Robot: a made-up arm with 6 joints.
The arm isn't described. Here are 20 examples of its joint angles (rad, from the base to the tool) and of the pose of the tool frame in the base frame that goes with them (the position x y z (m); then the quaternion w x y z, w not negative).
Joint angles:
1: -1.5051 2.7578 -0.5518 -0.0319 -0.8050 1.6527
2: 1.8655 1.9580 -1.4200 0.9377 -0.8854 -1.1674
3: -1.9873 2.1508 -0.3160 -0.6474 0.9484 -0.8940
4: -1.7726 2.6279 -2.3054 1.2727 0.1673 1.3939
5: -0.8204 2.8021 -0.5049 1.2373 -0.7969 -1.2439
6: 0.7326 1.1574 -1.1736 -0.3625 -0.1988 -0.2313
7: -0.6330 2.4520 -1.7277 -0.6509 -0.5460 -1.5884
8: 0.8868 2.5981 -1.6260 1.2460 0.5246 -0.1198
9: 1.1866 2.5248 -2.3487 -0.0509 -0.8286 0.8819
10: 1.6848 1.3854 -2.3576 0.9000 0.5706 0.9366
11: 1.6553 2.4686 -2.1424 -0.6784 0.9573 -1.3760
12: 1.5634 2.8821 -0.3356 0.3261 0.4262 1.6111
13: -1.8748 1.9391 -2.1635 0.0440 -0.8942 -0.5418
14: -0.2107 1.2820 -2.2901 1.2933 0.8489 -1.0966
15: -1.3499 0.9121 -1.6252 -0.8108 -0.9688 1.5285
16: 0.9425 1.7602 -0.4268 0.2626 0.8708 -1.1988
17: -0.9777 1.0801 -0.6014 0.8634 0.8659 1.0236
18: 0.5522 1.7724 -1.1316 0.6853 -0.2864 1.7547
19: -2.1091 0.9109 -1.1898 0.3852 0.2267 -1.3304
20: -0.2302 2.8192 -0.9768 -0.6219 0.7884 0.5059
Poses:
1: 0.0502 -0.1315 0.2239 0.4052 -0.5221 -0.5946 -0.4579
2: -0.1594 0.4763 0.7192 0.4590 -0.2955 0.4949 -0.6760
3: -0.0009 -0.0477 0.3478 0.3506 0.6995 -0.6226 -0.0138
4: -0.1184 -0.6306 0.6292 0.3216 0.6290 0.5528 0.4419
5: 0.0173 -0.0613 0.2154 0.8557 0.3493 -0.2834 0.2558
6: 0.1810 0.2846 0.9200 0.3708 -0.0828 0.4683 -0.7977
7: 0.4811 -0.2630 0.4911 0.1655 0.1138 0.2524 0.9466
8: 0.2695 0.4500 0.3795 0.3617 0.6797 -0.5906 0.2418
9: 0.1333 0.5320 0.7809 0.4689 -0.4276 0.7654 -0.1070
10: -0.0923 0.1107 1.2233 0.2054 -0.8623 0.4036 0.2268
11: -0.0684 0.5351 0.5547 0.4501 -0.1537 -0.5465 -0.6893
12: -0.0624 -0.1176 0.2668 0.7809 -0.0157 -0.2002 0.5914
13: -0.0589 -0.4278 1.0151 0.4351 -0.6413 0.1217 0.6202
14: 0.0769 0.0861 1.2034 0.3988 0.0103 0.5164 -0.7577
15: 0.1092 -0.0278 1.1126 0.2688 0.3240 0.4739 -0.7734
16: 0.0246 0.1968 0.4058 0.0209 -0.8417 -0.2277 -0.4892
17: 0.2472 -0.2317 0.6810 0.3222 -0.1363 -0.8404 -0.4139
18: 0.3907 0.2453 0.6656 0.1995 0.1428 -0.9022 -0.3548
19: -0.0726 -0.2694 0.9877 0.8170 -0.2860 -0.1070 0.4892
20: 0.1084 0.0017 0.1800 0.7621 0.5754 -0.1456 0.2586
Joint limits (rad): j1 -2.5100..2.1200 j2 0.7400..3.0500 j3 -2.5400..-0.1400 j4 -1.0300..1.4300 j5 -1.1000..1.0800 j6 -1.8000..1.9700
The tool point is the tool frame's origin. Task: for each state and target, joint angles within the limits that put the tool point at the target. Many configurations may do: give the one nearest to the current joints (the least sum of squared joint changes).
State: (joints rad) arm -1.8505 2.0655 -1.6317 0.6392 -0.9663 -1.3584
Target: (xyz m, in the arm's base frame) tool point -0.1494 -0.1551 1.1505
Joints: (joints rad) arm -2.3560 1.4671 -2.0561 0.8194 -1.0660 -1.3581
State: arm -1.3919 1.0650 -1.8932 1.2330 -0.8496 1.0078
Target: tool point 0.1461 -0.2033 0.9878
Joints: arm -0.6922 1.1755 -1.2857 1.2387 -1.0575 1.0382
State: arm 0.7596 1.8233 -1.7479 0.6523 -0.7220 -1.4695
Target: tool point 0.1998 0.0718 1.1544
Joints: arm 0.3049 1.4627 -2.0467 0.7865 -0.8120 -1.4727
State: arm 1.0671 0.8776 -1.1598 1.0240 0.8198 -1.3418
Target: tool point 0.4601 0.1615 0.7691
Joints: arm 0.1691 1.7747 -1.4590 1.1494 0.4835 -1.2615
